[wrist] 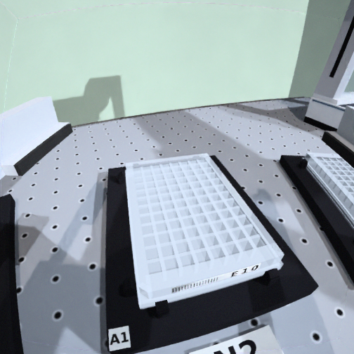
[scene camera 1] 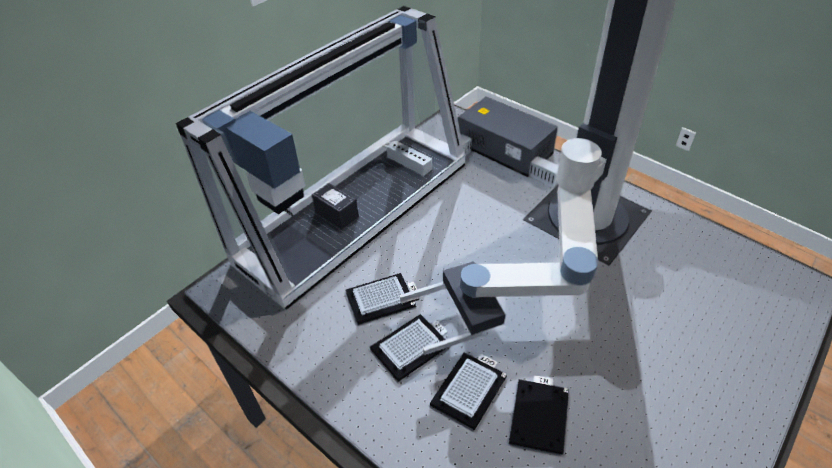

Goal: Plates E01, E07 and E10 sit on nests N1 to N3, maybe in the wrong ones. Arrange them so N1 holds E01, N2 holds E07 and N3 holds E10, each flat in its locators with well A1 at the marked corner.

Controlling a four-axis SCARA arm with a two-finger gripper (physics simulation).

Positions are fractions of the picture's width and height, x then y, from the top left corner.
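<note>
On the wrist view there's a nest N2 (wrist: 0.55,0.89), and scene camera 1 has a nest N1 (scene camera 1: 0.65,0.89) in it.
</note>
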